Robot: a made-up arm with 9 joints.
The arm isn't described. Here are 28 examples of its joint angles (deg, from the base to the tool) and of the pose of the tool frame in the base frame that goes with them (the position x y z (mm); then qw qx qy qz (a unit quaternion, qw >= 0)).
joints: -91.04 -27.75 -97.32 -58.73 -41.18 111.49 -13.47 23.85 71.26
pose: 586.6 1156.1 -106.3 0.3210 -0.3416 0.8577 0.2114
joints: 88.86 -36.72 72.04 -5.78 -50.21 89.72 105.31 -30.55 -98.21
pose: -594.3 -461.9 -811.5 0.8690 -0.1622 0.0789 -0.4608
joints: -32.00 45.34 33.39 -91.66 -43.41 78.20 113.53 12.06 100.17
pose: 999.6 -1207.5 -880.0 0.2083 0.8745 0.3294 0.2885
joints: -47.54 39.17 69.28 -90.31 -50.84 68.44 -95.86 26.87 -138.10
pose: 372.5 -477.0 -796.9 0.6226 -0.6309 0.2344 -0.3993
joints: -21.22 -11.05 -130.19 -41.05 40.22 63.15 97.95 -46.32 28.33
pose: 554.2 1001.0 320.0 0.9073 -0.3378 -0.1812 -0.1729
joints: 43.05 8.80 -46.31 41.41 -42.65 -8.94 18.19 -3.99 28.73
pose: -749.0 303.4 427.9 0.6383 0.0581 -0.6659 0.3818
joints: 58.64 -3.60 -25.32 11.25 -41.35 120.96 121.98 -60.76 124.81
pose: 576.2 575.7 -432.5 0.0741 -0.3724 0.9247 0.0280
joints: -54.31 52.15 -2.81 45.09 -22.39 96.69 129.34 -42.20 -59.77
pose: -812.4 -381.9 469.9 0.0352 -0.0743 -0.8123 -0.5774
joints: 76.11 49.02 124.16 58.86 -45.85 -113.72 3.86 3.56 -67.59
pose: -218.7 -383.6 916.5 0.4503 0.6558 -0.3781 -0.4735
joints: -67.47 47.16 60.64 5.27 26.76 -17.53 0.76 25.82 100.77
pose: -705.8 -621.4 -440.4 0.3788 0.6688 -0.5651 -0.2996
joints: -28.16 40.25 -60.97 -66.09 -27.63 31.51 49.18 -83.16 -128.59
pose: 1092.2 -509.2 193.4 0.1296 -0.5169 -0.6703 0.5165
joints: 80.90 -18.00 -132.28 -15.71 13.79 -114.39 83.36 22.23 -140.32
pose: -1084.1 498.9 880.7 0.5204 0.0735 0.6478 0.5514
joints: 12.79 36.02 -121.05 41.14 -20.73 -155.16 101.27 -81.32 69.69
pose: -536.8 623.5 -547.4 0.1654 0.8939 -0.1186 -0.3993
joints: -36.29 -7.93 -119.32 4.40 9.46 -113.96 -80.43 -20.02 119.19
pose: 632.0 1380.7 -375.4 0.4762 -0.3923 -0.3303 -0.7143
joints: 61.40 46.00 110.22 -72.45 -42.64 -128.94 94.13 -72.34 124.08
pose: -364.7 -397.1 -438.8 0.4337 0.0695 0.5510 0.7096
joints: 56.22 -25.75 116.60 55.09 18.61 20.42 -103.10 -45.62 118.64
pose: -379.5 -145.3 -1.9 0.3571 -0.4546 0.6893 -0.4366
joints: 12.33 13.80 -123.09 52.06 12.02 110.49 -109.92 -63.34 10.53
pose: 454.7 437.3 161.5 0.5722 -0.6766 0.3046 -0.3493
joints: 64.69 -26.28 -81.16 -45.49 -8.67 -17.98 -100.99 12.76 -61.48
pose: -799.4 185.8 -50.7 0.1547 -0.4941 -0.0707 -0.8526
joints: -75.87 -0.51 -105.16 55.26 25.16 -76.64 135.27 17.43 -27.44
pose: -88.7 114.7 -325.5 0.3539 -0.8447 0.3639 0.1695
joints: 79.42 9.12 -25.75 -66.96 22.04 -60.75 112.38 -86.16 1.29
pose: -336.8 -48.3 -461.7 0.0756 -0.8889 -0.1305 -0.4326
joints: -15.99 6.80 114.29 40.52 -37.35 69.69 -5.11 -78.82 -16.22
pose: -687.4 -110.2 70.3 0.3228 -0.5572 -0.4687 -0.6046
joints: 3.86 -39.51 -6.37 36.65 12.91 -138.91 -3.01 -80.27 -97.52
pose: 246.9 -446.0 634.6 0.3077 -0.9492 -0.0089 -0.0646
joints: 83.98 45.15 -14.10 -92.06 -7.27 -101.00 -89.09 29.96 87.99
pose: -1932.2 -403.7 -408.5 0.6351 0.2696 -0.7222 -0.0492
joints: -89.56 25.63 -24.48 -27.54 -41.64 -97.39 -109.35 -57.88 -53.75
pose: 555.6 -525.3 1119.1 0.1405 -0.9860 0.0896 -0.0050
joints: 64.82 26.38 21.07 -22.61 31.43 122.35 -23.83 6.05 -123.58
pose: -623.0 -1038.8 147.7 0.1296 -0.2883 0.7472 0.5846
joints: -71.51 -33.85 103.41 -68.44 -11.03 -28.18 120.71 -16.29 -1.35
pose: 621.0 -572.5 -290.7 0.2662 0.3839 0.1528 -0.8709
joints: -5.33 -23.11 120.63 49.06 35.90 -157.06 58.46 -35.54 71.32
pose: -1167.3 -840.5 -463.3 0.7784 0.3542 -0.3639 0.3692
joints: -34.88 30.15 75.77 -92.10 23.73 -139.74 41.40 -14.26 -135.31
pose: 991.8 -546.1 -1000.3 0.5281 -0.6753 -0.3619 0.3661
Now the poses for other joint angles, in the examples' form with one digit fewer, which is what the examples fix.
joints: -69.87 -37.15 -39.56 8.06 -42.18 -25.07 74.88 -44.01 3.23
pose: -573 118 -143 0.047 0.343 -0.931 0.114
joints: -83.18 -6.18 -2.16 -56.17 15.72 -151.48 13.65 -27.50 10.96
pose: 699 -796 1307 0.140 0.456 -0.016 0.879
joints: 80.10 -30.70 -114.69 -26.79 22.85 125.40 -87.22 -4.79 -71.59
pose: 1 769 57 0.562 -0.703 -0.349 0.263
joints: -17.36 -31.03 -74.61 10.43 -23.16 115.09 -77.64 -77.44 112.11
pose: -368 41 675 0.118 0.389 0.460 -0.789
